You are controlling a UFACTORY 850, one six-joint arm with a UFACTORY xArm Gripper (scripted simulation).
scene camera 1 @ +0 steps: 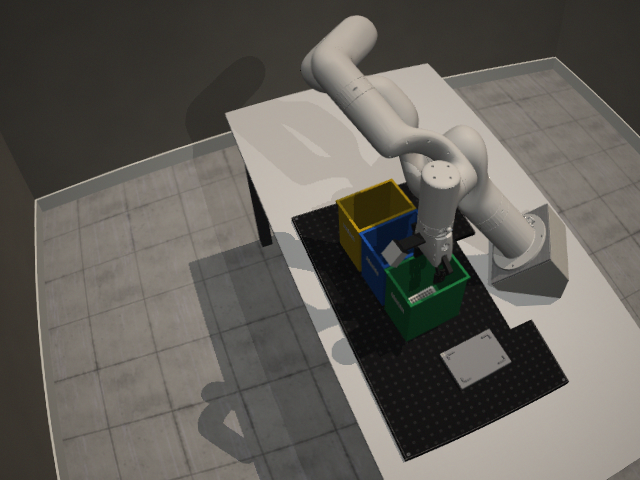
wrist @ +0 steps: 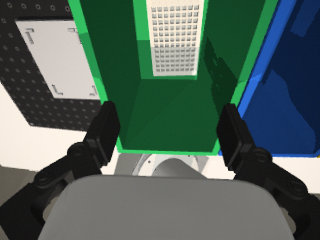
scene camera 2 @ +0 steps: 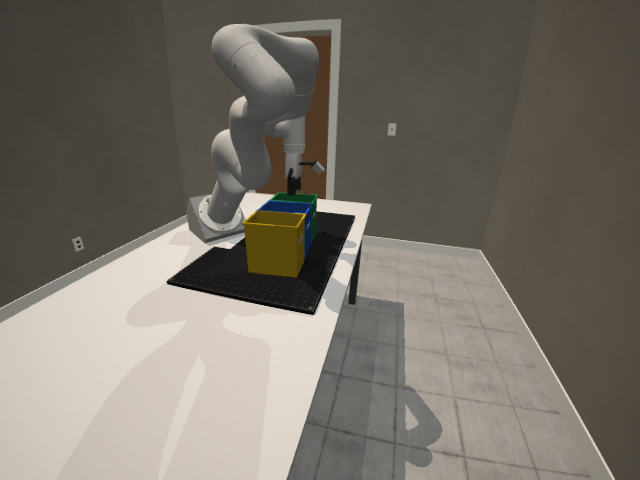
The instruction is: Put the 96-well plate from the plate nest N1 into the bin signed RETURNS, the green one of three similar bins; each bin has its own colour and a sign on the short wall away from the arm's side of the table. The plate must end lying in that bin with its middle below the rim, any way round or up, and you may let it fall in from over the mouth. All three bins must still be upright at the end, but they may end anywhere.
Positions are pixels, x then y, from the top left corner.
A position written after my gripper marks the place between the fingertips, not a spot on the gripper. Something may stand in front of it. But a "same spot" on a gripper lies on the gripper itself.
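Scene camera 1 gives me my gripper [428, 268], and I can see it in scene camera 2 and in the wrist view as well. On my gripper, [wrist: 98, 145] and [scene camera 2: 298, 181] are the same spot. Then there is a blue bin, which I find in scene camera 1 [379, 237], in scene camera 2 [275, 206] and in the wrist view [275, 116].
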